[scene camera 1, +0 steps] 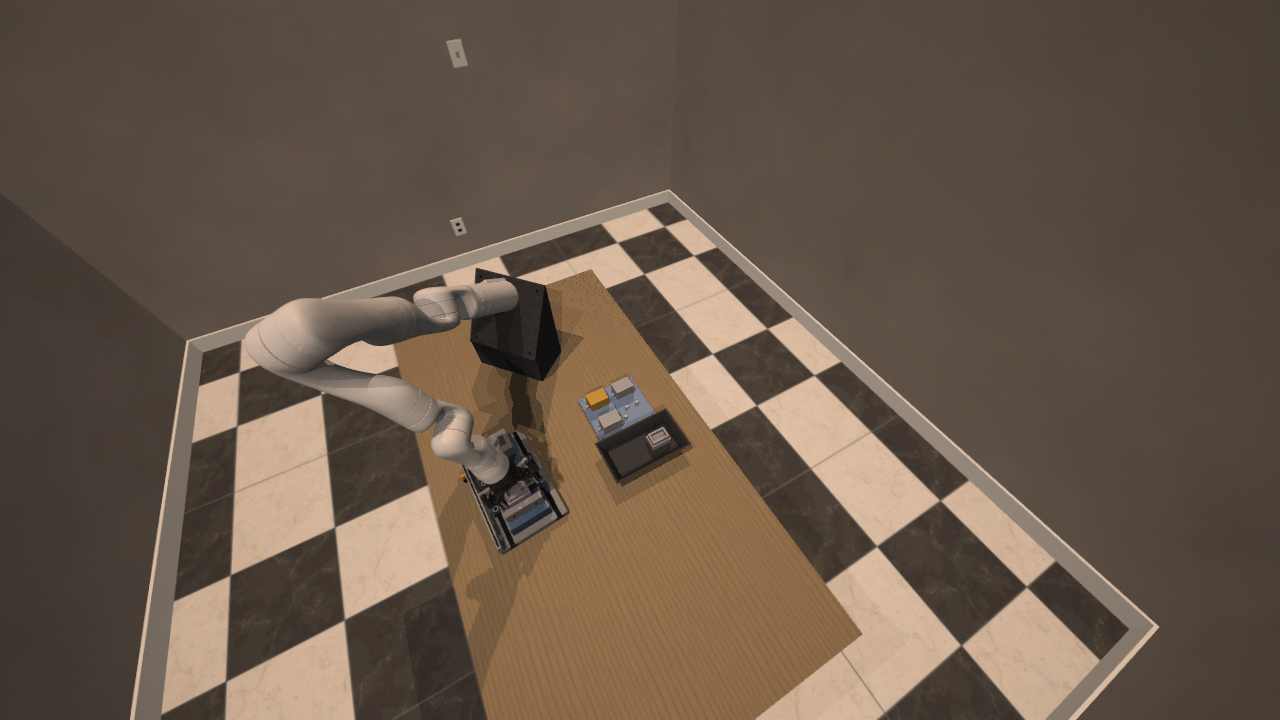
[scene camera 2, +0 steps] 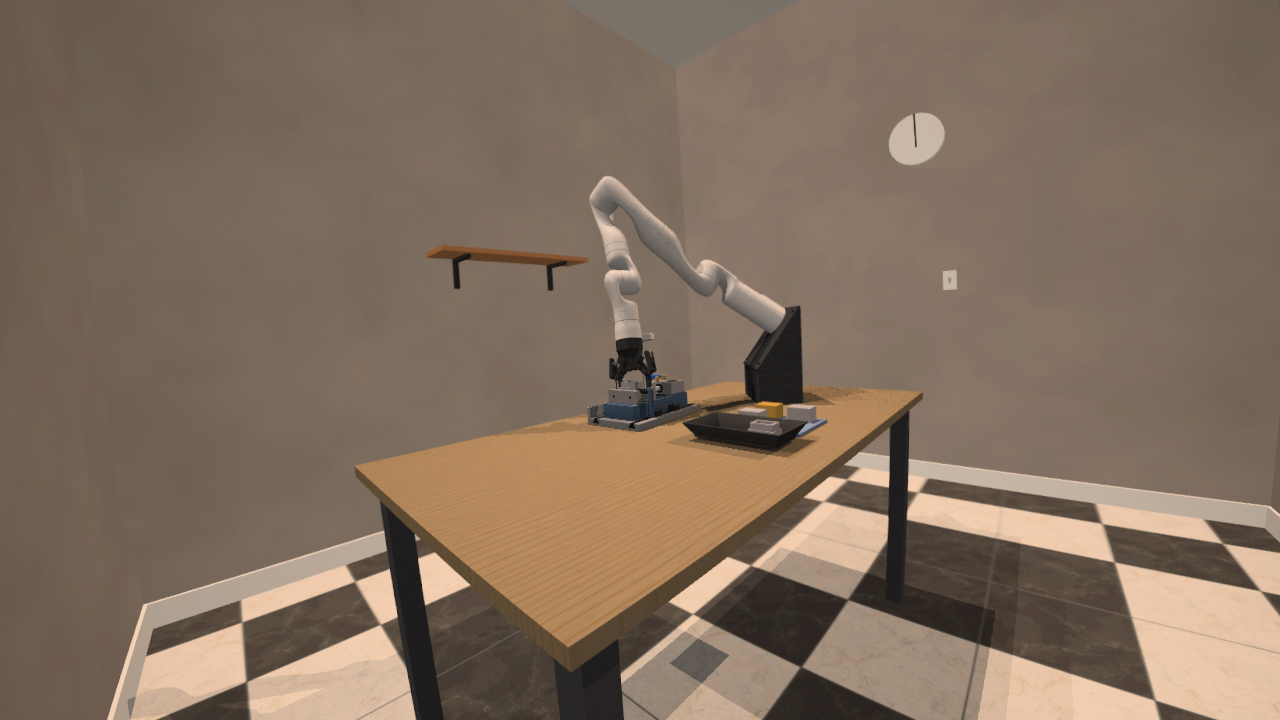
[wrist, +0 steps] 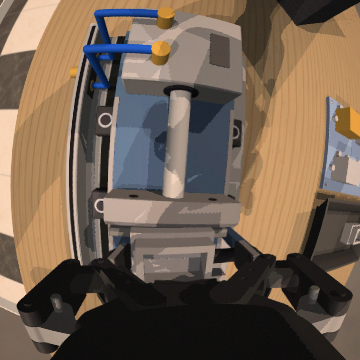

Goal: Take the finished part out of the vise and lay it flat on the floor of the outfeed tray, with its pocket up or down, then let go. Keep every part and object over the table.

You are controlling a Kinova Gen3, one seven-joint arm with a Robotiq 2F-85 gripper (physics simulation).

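Seen in the pictures: gripper, fingertip midpoint: [scene camera 1: 521, 492] [wrist: 182, 254]; arm's base, origin of the base link: [scene camera 1: 505, 295] [scene camera 2: 777, 322].
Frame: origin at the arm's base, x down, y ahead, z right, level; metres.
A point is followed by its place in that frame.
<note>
The vise [scene camera 1: 534, 517] @[x 0.204, y 0.556, z 0.269 m] [scene camera 2: 626, 410] @[x 0.211, y 0.558, z 0.247 m] [wrist: 172, 212] @[x 0.162, y 0.456, z 0.271 m] stands near the table's long edge. The finished part [wrist: 172, 241] @[x 0.151, y 0.473, z 0.273 m], a light grey block with a rectangular pocket facing up, sits at its jaws in the wrist view; the gripper hides its near end. My gripper [scene camera 1: 512, 492] @[x 0.170, y 0.495, z 0.263 m] [scene camera 2: 633, 379] @[x 0.170, y 0.495, z 0.263 m] [wrist: 182, 254] @[x 0.170, y 0.495, z 0.263 m] is open and points down over the vise, with its fingertips low on either side of the part and nothing gripped. The outfeed tray [scene camera 1: 626, 456] @[x 0.246, y 0.554, z -0.028 m] [scene camera 2: 733, 434] @[x 0.229, y 0.628, z -0.081 m] [wrist: 332, 220] @[x 0.246, y 0.534, z -0.048 m] is black with sloping walls. Another grey pocketed part [scene camera 1: 658, 436] @[x 0.225, y 0.571, z -0.133 m] [scene camera 2: 763, 426] @[x 0.216, y 0.591, z -0.135 m] [wrist: 353, 234] @[x 0.216, y 0.566, z -0.106 m] lies in it.
A blue plate [scene camera 1: 617, 407] @[x 0.250, y 0.402, z -0.109 m] [scene camera 2: 815, 425] @[x 0.251, y 0.402, z -0.202 m] [wrist: 332, 145] @[x 0.250, y 0.393, z -0.029 m] with an orange block [scene camera 1: 597, 397] @[x 0.214, y 0.353, z -0.071 m] [scene camera 2: 768, 409] @[x 0.225, y 0.372, z -0.077 m] [wrist: 350, 122] @[x 0.214, y 0.352, z -0.042 m] and grey blocks adjoins the tray. Blue pipes [wrist: 125, 48] @[x 0.149, y 0.346, z 0.302 m] with orange caps rise beside the vise's far block. The black robot base [scene camera 1: 514, 335] @[x 0.094, y 0.074, z 0.034 m] [scene camera 2: 778, 367] @[x 0.141, y 0.126, z -0.035 m] stands farther back.
</note>
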